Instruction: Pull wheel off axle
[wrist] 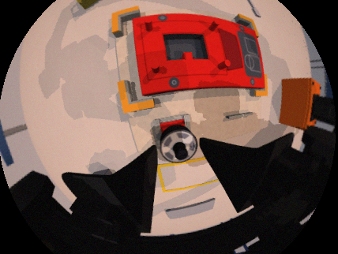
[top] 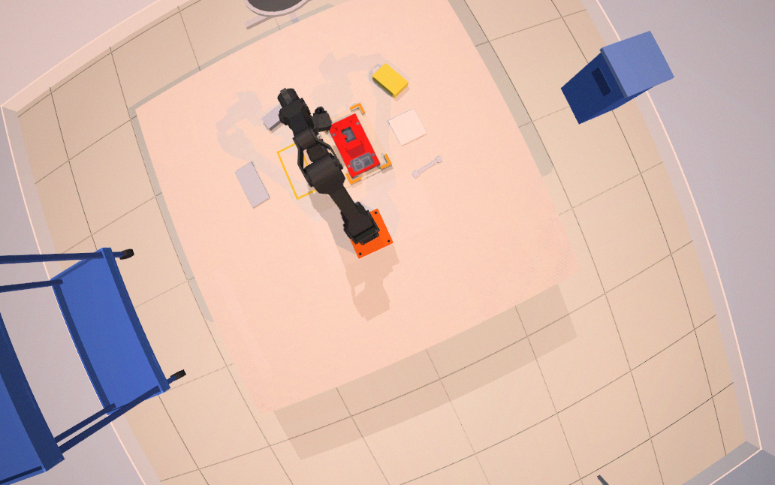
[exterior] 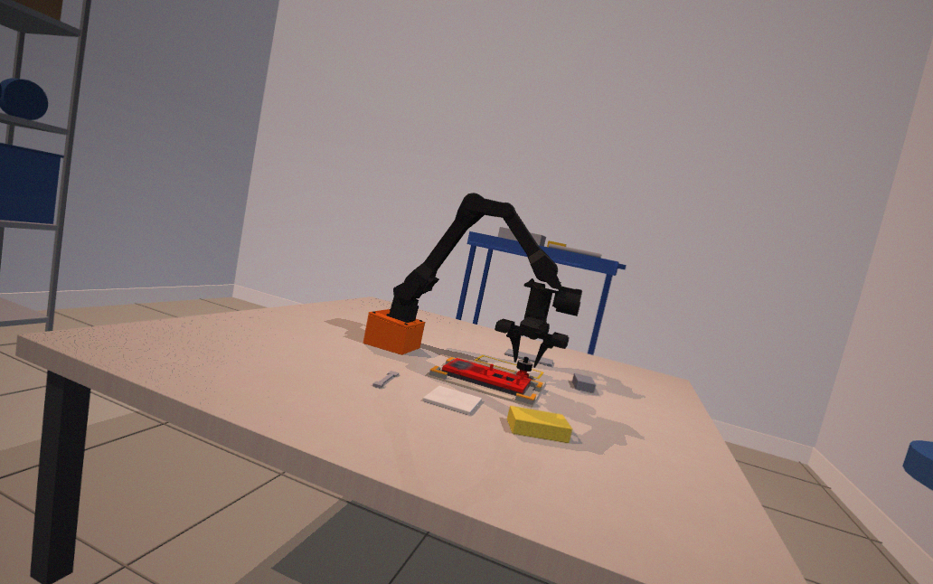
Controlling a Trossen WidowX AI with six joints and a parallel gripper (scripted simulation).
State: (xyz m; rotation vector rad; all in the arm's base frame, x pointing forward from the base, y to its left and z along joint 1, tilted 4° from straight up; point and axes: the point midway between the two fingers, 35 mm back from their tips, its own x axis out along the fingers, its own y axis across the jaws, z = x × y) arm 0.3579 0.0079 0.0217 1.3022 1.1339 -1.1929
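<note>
Now: the grey wheel right at my gripper tip. The rest, counted from my gripper tip: yellow block (80 mm ahead, 330 mm to the right, 30 mm below); then white plate (100 mm behind, 300 mm to the right, 40 mm below); then axle block (10 mm below).
</note>
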